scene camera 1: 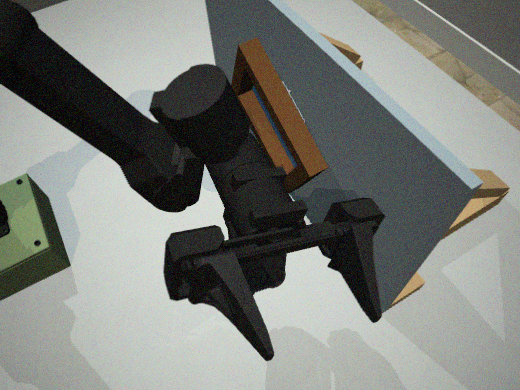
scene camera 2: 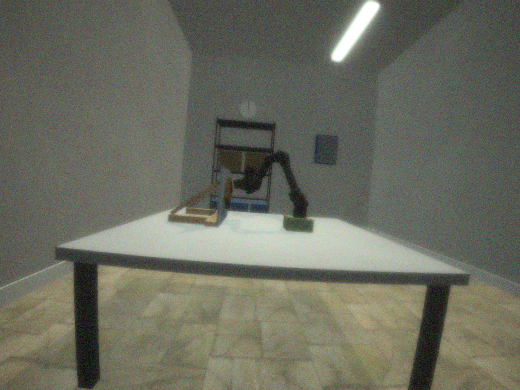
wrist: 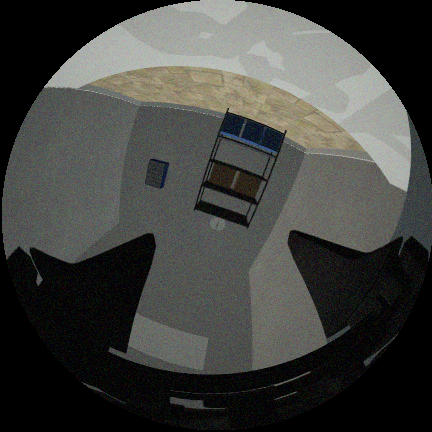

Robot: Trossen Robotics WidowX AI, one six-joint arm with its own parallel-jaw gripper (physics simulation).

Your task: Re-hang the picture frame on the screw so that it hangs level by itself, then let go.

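Seen in the pictures: gripper, between the fingertips: (scene camera 1: pixel 328 338) (wrist: pixel 223 239); arm's base, origin of its link: (scene camera 2: pixel 299 217).
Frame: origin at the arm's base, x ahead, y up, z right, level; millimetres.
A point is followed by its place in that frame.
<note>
The brown picture frame (scene camera 1: pixel 281 105) @(x 401, y 151, z 162 mm) (scene camera 2: pixel 228 189) @(x 402, y 121, z 51 mm) is against the front face of the upright blue-grey board (scene camera 1: pixel 380 165) @(x 422, y 177, z 301 mm) (scene camera 2: pixel 222 197) @(x 426, y 78, z -6 mm) (wrist: pixel 418 200). In scene camera 1 its upper bar runs at an angle to the board's top edge. A thin pale strip shows behind that bar. The screw cannot be made out, and the arm hides part of the frame. My gripper (scene camera 1: pixel 324 339) @(x 286, y 183, z 403 mm) (wrist: pixel 223 239) @(x 286, y 183, z 403 mm) is open and empty, fingers wide apart. Its fingertips point past the frame; one finger is near the board's end in scene camera 1. The frame does not show in the wrist view.
Wooden supports (scene camera 1: pixel 492 182) @(x 637, y 21, z 332 mm) (scene camera 2: pixel 192 218) @(x 570, y -41, z -50 mm) brace the board from behind. The arm's green base block (scene camera 1: pixel 30 220) @(x 63, y 1, z 28 mm) (scene camera 2: pixel 298 223) @(x 16, y -25, z -61 mm) stands on the white table (scene camera 2: pixel 260 252) @(x 236, y -68, z -508 mm). A shelf rack (scene camera 2: pixel 245 124) (wrist: pixel 225 214) stands by the far wall.
</note>
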